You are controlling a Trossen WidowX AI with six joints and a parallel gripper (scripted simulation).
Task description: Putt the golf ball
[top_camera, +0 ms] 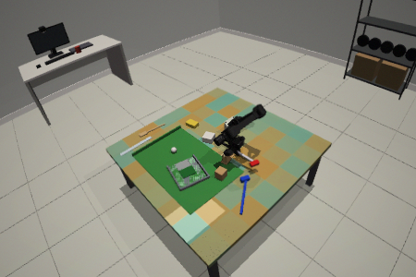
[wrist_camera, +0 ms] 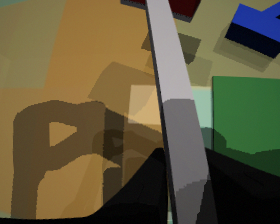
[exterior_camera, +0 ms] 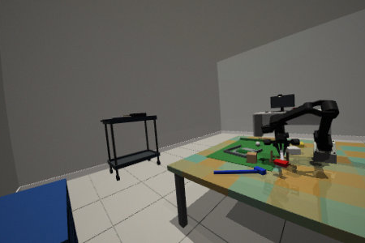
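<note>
Now: gripper tip 20 cm short of the white golf ball, 47 cm to the left of it and 5 cm above it. The rest, counted from my gripper tip: blue putter 20 cm ahead, 18 cm to the left, 6 cm below; then yellow block 13 cm behind, 59 cm to the right, 6 cm below; then white block 7 cm behind, 34 cm to the right, 5 cm below.
</note>
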